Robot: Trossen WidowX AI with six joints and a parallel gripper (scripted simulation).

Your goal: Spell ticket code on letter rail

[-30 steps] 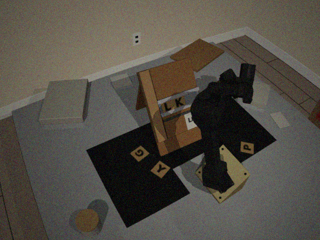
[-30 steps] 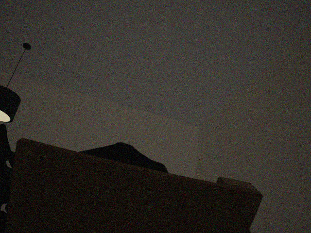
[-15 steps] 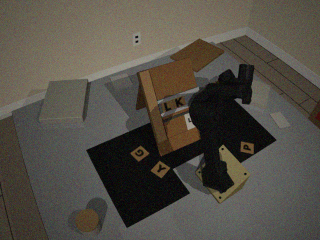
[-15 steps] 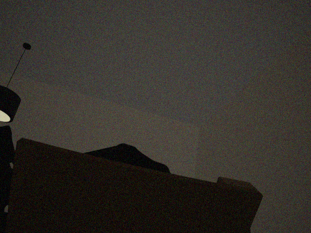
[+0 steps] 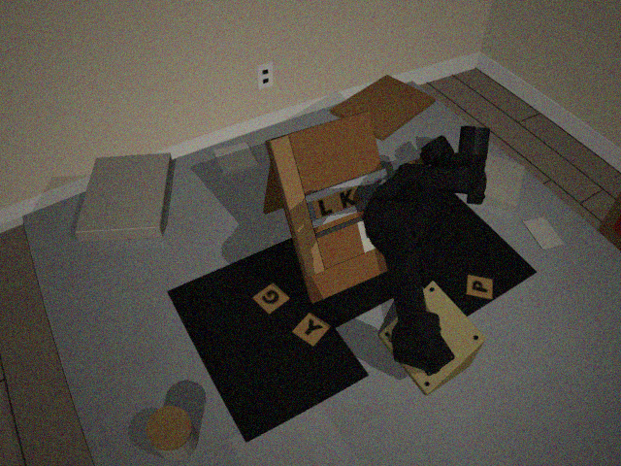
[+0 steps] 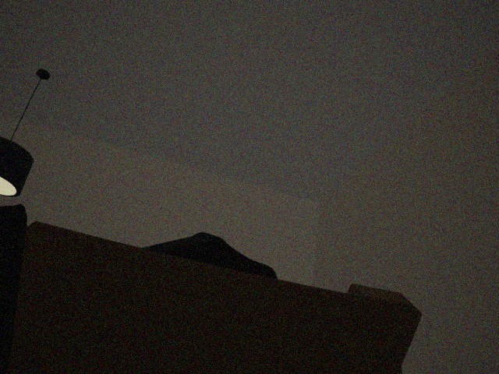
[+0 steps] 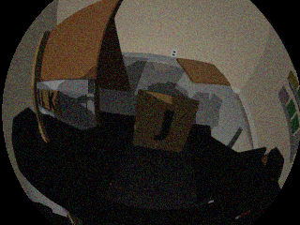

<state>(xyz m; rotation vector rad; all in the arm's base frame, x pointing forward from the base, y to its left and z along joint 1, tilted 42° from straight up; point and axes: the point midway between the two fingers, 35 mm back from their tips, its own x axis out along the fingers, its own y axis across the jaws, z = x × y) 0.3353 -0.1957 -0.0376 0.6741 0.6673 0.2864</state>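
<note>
Now: gripper tip 50 mm past the white ticket, 130 mm to the right of it and 80 mm above it. From my gripper tip the other things lie so: j tile (right at my gripper tip); then p tile (250 mm behind, 50 mm to the right, 160 mm below); then black mat (150 mm behind, 190 mm to the left, 160 mm below).
</note>
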